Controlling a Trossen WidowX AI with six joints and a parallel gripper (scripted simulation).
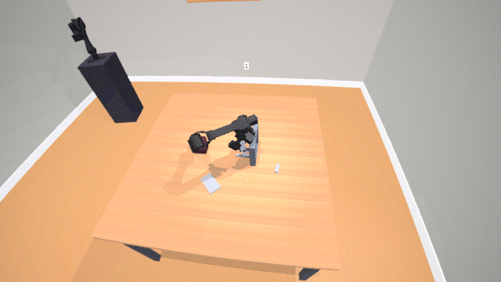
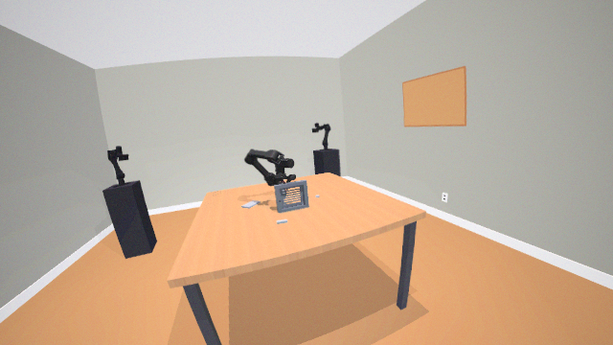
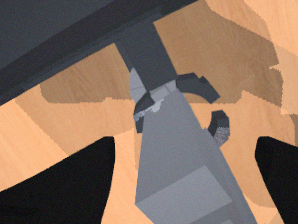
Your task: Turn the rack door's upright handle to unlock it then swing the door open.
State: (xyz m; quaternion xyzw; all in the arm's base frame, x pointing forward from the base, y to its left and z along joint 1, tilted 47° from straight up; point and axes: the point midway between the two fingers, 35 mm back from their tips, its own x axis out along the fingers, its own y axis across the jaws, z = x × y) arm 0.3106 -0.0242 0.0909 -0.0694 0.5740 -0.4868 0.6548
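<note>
Now: the tiny white cube 270 mm to the left of my gripper tip, 110 mm below it and 30 mm behind it.
</note>
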